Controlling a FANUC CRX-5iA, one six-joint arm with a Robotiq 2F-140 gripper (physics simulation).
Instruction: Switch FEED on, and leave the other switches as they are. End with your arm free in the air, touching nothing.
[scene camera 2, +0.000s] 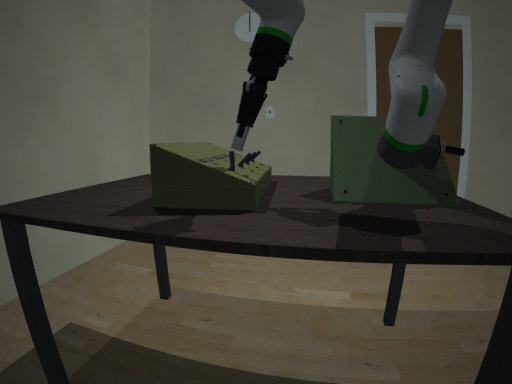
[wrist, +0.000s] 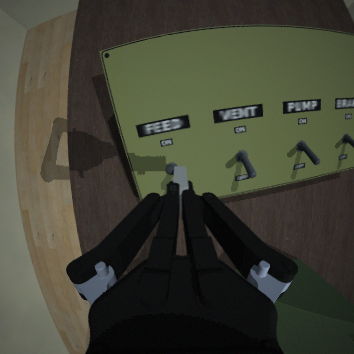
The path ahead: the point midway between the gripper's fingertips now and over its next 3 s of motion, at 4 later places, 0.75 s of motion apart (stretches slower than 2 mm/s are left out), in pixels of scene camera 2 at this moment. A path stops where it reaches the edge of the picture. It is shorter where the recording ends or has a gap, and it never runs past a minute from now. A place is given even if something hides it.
The gripper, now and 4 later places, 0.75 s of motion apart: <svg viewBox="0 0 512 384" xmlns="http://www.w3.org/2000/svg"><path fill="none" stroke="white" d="M236 149L247 158L240 160L235 160L238 146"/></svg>
